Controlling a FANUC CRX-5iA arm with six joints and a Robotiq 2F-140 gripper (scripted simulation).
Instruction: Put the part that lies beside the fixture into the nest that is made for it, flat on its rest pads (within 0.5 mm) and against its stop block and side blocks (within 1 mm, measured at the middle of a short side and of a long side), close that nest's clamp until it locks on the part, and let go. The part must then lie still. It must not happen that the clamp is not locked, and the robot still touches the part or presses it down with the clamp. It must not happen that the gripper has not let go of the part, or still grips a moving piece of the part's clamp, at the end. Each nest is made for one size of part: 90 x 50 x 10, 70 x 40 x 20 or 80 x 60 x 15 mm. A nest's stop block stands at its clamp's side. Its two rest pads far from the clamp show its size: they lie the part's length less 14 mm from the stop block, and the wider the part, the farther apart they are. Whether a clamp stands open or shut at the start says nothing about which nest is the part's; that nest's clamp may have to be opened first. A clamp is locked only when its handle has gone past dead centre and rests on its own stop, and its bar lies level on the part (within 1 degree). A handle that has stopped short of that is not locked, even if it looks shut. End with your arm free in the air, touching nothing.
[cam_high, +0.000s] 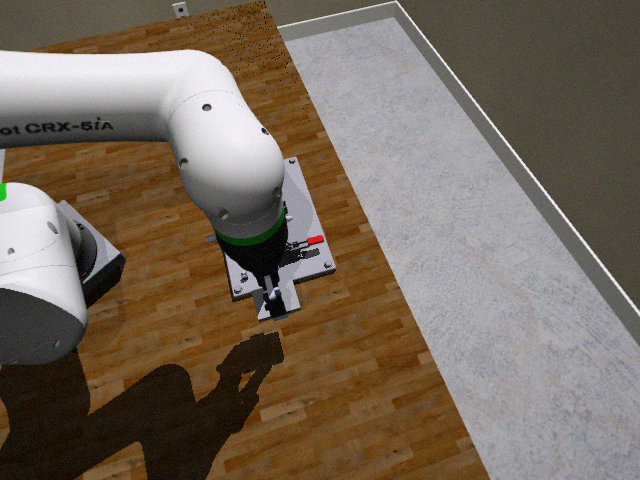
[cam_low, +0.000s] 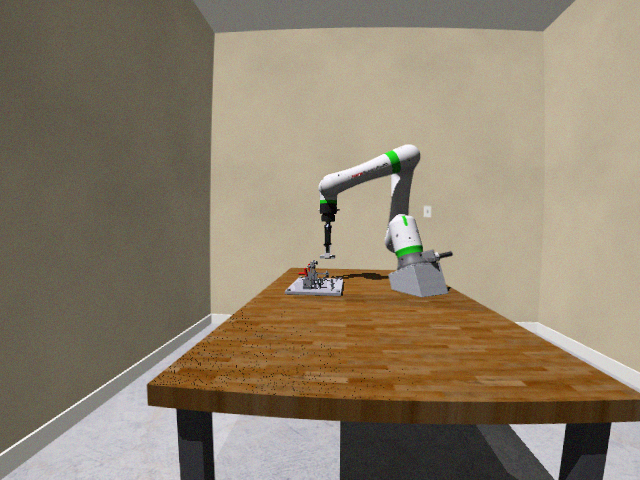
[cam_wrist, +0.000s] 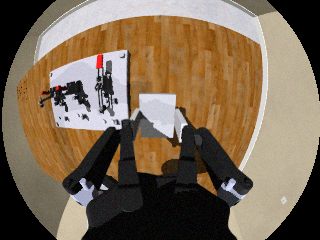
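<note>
My gripper is now 260 mm to the right of the grey fixture plate and 140 mm above it. From my hand the other things lie so: part 30 mm below.
</note>
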